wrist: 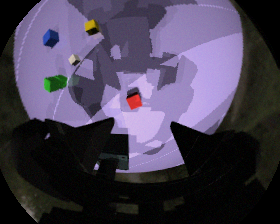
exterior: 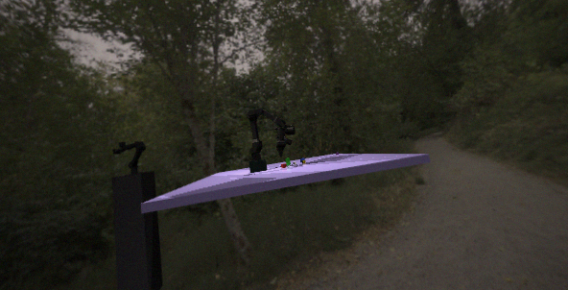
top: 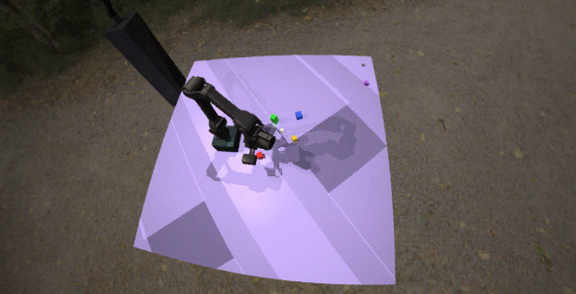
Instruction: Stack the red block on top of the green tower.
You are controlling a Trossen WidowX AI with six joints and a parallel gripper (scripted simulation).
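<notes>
Right now my gripper tip is 1 cm short of the red block, 1 cm to the right of it and 7 cm above it. The rest, counted from my gripper tip: yellow block: 18 cm ahead, 11 cm to the left, 7 cm below; then blue block: 20 cm ahead, 24 cm to the left, 7 cm below; then small white block: 12 cm ahead, 16 cm to the left, 7 cm below.
</notes>
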